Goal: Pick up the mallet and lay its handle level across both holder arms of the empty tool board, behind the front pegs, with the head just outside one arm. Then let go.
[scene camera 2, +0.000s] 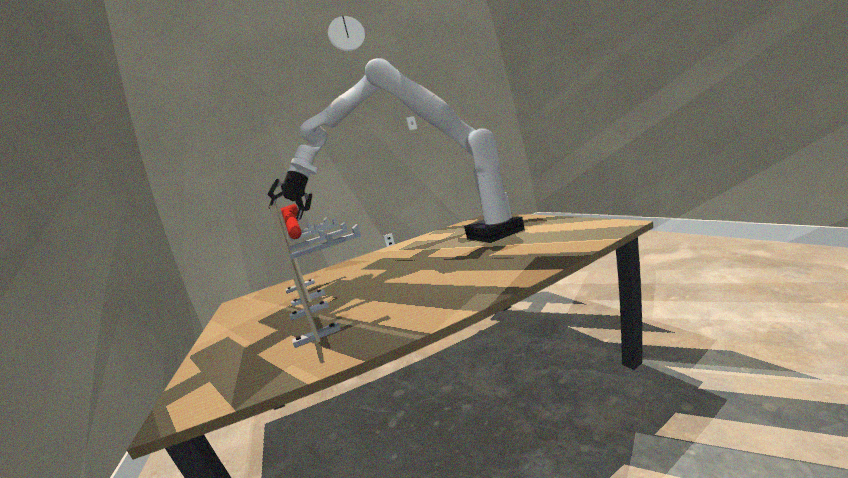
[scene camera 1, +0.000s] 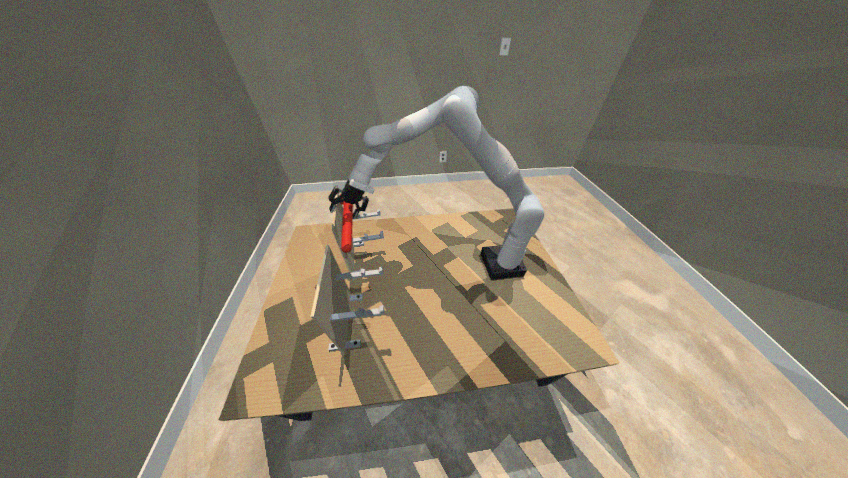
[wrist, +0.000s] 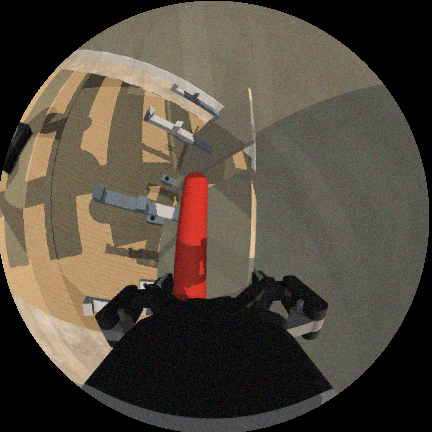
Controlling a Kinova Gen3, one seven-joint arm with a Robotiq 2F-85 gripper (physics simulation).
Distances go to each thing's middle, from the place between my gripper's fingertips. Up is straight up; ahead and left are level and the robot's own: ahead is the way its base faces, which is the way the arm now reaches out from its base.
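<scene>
Relative to the red mallet (wrist: 189,274), my hand is 10 mm to the right, 10 mm past it and 20 mm above it.
</scene>
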